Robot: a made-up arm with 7 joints.
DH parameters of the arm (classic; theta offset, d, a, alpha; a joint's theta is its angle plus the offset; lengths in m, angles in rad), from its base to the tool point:
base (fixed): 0 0 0 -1.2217
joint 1: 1.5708 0 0 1.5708
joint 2: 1.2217 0 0 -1.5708
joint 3: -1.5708 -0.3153 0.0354 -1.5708
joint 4: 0 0 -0.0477 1.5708
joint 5: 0 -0.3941 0 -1.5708
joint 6: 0 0 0 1.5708
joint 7: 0 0 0 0
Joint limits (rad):
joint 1: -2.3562..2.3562
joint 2: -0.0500..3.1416
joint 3: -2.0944..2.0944
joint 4: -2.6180..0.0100
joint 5: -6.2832..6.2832
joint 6: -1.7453..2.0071
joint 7: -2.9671..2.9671
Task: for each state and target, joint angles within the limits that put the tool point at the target. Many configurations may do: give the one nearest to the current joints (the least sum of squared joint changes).
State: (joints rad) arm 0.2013 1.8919 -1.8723 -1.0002 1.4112 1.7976 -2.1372
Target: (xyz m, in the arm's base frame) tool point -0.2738 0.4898 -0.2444
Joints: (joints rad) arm 0.2955 1.7259 -1.9396 -1.3230 1.4112 1.7976 -2.1372
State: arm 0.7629 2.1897 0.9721 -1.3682 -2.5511 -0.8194 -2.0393
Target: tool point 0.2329 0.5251 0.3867
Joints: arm 0.5411 1.9774 1.1601 -0.7307 -2.5511 -0.8194 -2.0393
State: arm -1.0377 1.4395 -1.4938 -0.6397 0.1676 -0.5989 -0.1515
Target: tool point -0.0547 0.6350 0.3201
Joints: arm -0.9357 2.2168 -1.2816 -0.3408 0.1676 -0.5989 -0.1515
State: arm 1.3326 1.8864 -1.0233 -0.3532 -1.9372 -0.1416 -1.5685
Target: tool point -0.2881 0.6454 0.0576
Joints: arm 1.3160 1.6587 -1.0319 -0.4736 -1.9372 -0.1416 -1.5685
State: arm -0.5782 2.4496 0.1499 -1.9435 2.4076 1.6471 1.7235
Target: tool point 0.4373 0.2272 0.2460
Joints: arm 0.0377 2.3956 0.0340 -1.6230 2.4076 1.6471 1.7235
